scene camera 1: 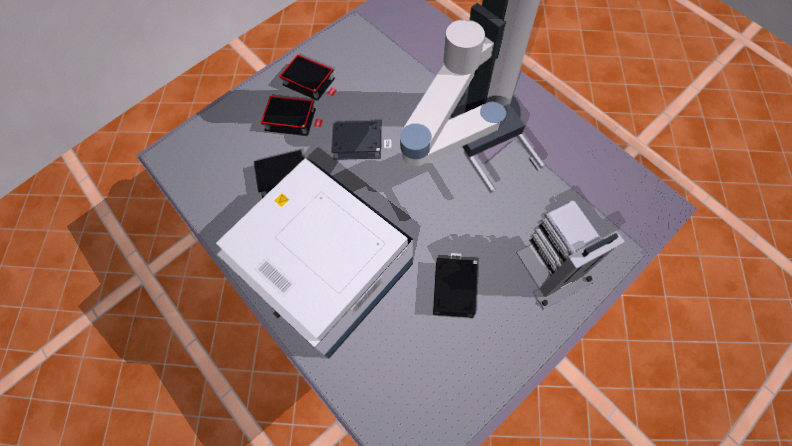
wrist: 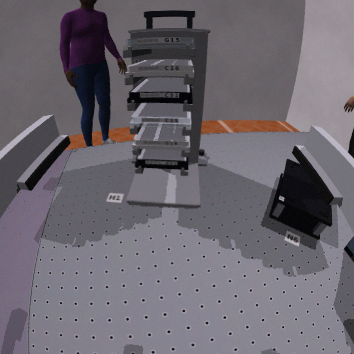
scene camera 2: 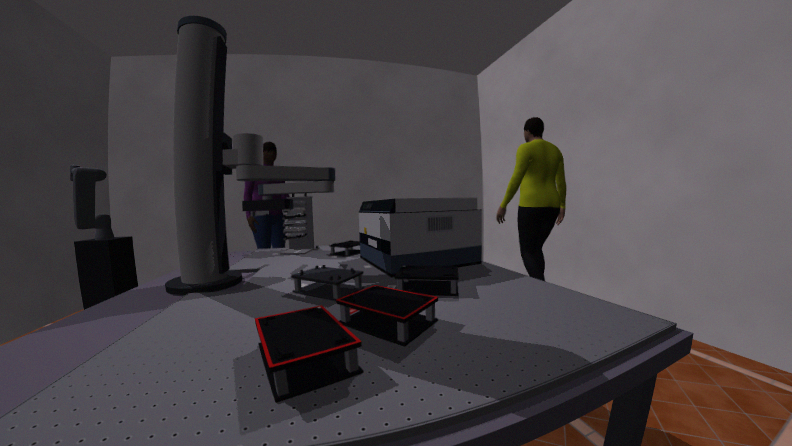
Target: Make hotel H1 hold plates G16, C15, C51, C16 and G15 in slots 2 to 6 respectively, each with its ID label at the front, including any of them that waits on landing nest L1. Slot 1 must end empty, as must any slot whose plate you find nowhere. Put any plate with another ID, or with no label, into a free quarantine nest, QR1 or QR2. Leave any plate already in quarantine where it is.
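Seen in the pictures: gripper, fingertip midpoint: (scene camera 1: 517, 179) (wrist: 181, 125) (scene camera 2: 284, 212); arm's base at its link origin: (scene camera 2: 205, 283).
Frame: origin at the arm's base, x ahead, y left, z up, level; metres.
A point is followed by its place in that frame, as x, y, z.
Observation:
Hotel H1 (scene camera 1: 558, 275) {0.363, 0.576, 0.191} (scene camera 2: 305, 221) (wrist: 201, 90) {0.354, 0.564, 0.192} holds a stack of plates, labels facing the wrist camera. From the top: clear G15 (wrist: 160, 41) {0.260, 0.459, 0.282}, white C16 (wrist: 162, 68) {0.262, 0.458, 0.248}, black C51 (wrist: 162, 95) {0.262, 0.458, 0.212}, a clear plate (wrist: 162, 120) {0.262, 0.458, 0.177} whose label looks like C15, and a pale plate (wrist: 162, 143) {0.261, 0.458, 0.141} with a blurred label, perhaps G16. At the bottom sits a black-edged plate (wrist: 161, 163) {0.259, 0.459, 0.105}, label too small to read. My gripper (scene camera 1: 516, 178) {0.250, 0.315, 0.233} (wrist: 181, 125) {0.250, 0.315, 0.233} is open and empty, in front of the hotel and apart from it. Red-rimmed quarantine nests (scene camera 1: 306, 73) {0.384, -0.550, 0.063} (scene camera 1: 287, 111) {0.539, -0.458, 0.062} (scene camera 2: 307, 335) {0.393, -0.575, 0.063} (scene camera 2: 387, 301) {0.538, -0.472, 0.063} bear no plate.
Black nest N6 (scene camera 1: 456, 286) {0.550, 0.394, 0.062} (wrist: 305, 192) {0.526, 0.376, 0.063} stands right of the hotel in the wrist view. A grey nest (scene camera 1: 356, 137) {0.431, -0.204, 0.063} (scene camera 2: 326, 275) {0.427, -0.231, 0.063} and a dark nest (scene camera 1: 278, 170) {0.704, -0.283, 0.063} (scene camera 2: 426, 273) {0.686, -0.304, 0.063} stand near the white device (scene camera 1: 313, 249) {0.806, 0.106, 0.267} (scene camera 2: 421, 232) {0.746, -0.116, 0.153}; L1's label is unreadable. People stand beyond the table.

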